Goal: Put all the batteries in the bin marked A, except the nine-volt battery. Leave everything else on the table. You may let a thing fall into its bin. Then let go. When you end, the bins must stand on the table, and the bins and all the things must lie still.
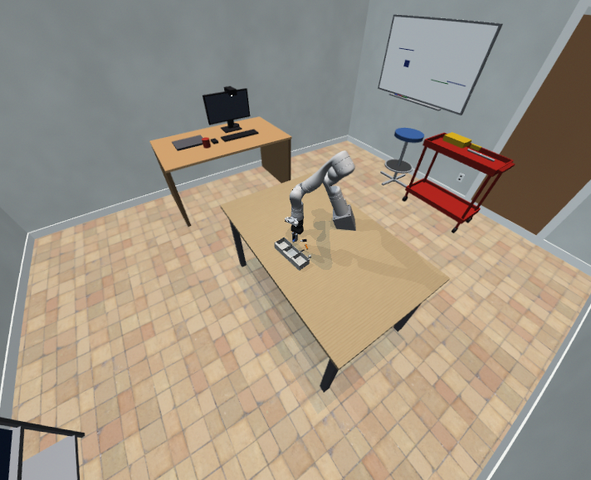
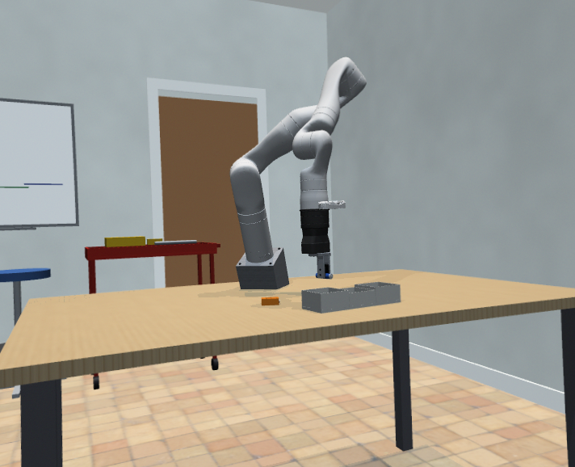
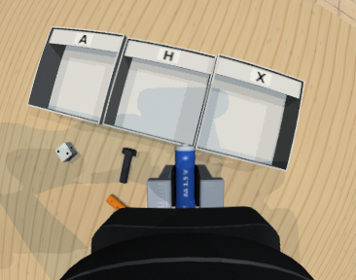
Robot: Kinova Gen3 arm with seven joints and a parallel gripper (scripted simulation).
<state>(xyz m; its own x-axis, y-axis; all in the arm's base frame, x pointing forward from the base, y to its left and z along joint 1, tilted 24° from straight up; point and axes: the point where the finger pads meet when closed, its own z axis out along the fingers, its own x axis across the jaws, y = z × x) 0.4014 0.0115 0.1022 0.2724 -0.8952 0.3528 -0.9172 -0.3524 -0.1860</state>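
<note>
My gripper is now 60 mm past the orange cylindrical battery, 50 mm to the right of it and 80 mm above it. Round my hand: black bolt: 10 mm behind, 60 mm to the left, 80 mm below; then blue cylindrical battery: 10 mm below; then bin row: 60 mm ahead, 40 mm to the left, 60 mm below.
</note>
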